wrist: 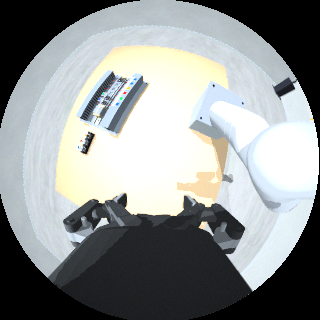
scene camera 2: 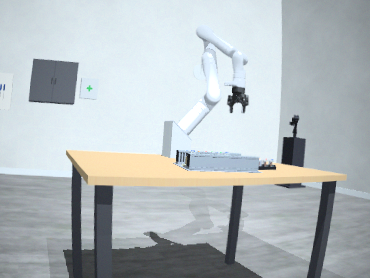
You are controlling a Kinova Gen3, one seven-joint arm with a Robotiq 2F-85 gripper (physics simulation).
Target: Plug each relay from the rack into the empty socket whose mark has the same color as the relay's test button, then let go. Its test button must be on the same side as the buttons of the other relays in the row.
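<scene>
My gripper is open and empty, high above the table, with its fingers pointing down in the scene view. The small black relay rack stands on the table beside the end of the socket panel; small relays with coloured tops stand in it, too small to tell apart. The grey panel holds the socket row between two raised grey walls. Coloured marks run along one wall in the wrist view, with blue, red and green among them. Details of the sockets and test buttons are too small to tell.
The wooden table carries the panel and the rack. The arm's grey base block stands at the table's back edge in the scene view. A dark pedestal stands on the floor behind the table at the right.
</scene>
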